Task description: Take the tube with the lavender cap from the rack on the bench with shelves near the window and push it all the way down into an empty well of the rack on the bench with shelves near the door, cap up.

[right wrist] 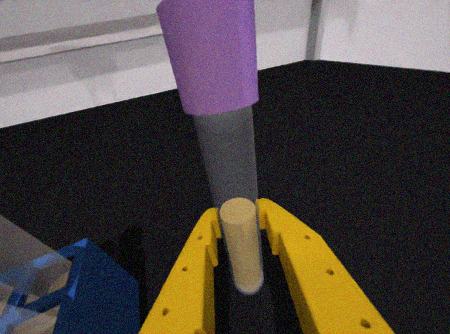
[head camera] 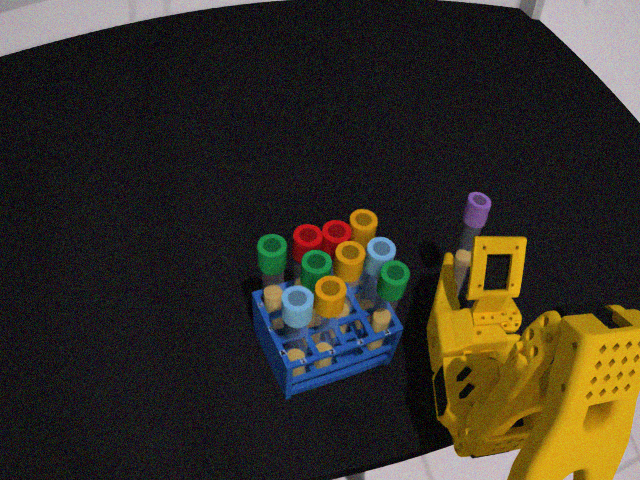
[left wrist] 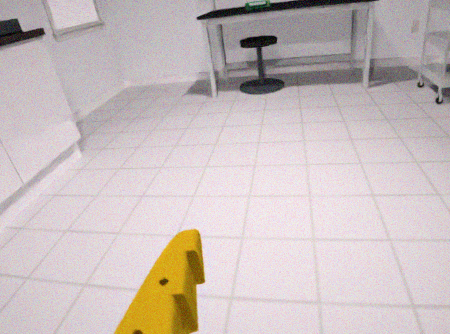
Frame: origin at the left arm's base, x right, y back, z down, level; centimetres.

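Seen in the pictures: left hand, its tool point: [left wrist: 200, 248]; right hand, its tool point: [right wrist: 219, 218] [head camera: 451, 258].
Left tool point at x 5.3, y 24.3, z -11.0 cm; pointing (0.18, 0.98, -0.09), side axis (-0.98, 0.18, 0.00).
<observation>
Offsets run from my left tool point to a thing's top centre. Level surfaces: height alone.
The tube with the lavender cap @[dx +33.1, dy -50.3, dz -1.0 cm] [head camera: 477, 210] [right wrist: 215, 60] stands upright, cap up, in my right gripper [head camera: 460, 266] [right wrist: 239, 210]. The two jaws press on its clear body, with its tan contents between and below the tips. It is held to the right of a blue rack @[dx +21.9, dy -49.8, dz +6.6 cm] [head camera: 269, 347] [right wrist: 110, 285], apart from it and over the black bench top. The rack holds several tubes with green, red, orange and light blue caps; a well near its front right looks empty. My left gripper [left wrist: 192, 245] shows one notched jaw and is fully open, over the floor.
The black bench top @[dz +12.3 cm] [head camera: 155, 155] [right wrist: 375, 150] lies under the blue rack. In the left wrist view, a far bench [left wrist: 300, 9] bears a green rack [left wrist: 257, 5], with a stool [left wrist: 259, 42] below it. A cart [left wrist: 425, 52] stands at the right and a white cabinet [left wrist: 35, 110] at the left.
</observation>
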